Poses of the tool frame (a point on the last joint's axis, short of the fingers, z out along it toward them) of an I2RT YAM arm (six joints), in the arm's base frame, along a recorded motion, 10 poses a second.
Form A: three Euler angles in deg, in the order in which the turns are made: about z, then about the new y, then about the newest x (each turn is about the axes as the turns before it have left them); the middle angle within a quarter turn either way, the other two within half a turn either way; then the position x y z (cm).
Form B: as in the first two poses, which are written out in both.
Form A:
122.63, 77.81, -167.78, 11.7, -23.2, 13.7
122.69, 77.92, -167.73, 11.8, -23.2, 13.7
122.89, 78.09, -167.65, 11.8, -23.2, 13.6
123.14, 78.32, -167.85, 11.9, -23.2, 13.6
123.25, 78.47, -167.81, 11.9, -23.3, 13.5
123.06, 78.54, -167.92, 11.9, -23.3, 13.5
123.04, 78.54, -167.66, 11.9, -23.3, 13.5
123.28, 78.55, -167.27, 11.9, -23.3, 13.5
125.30, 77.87, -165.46, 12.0, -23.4, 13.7
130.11, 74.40, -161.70, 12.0, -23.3, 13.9
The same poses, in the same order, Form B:
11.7, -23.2, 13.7, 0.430, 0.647, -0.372, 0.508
11.8, -23.2, 13.7, 0.430, 0.646, -0.373, 0.509
11.8, -23.2, 13.6, 0.429, 0.646, -0.373, 0.510
11.9, -23.2, 13.6, 0.426, 0.646, -0.371, 0.513
11.9, -23.3, 13.5, 0.425, 0.646, -0.371, 0.514
11.9, -23.3, 13.5, 0.426, 0.645, -0.372, 0.515
11.9, -23.3, 13.5, 0.427, 0.644, -0.373, 0.513
11.9, -23.3, 13.5, 0.427, 0.644, -0.374, 0.513
12.0, -23.4, 13.7, 0.425, 0.649, -0.374, 0.508
12.0, -23.3, 13.9, 0.419, 0.672, -0.367, 0.488

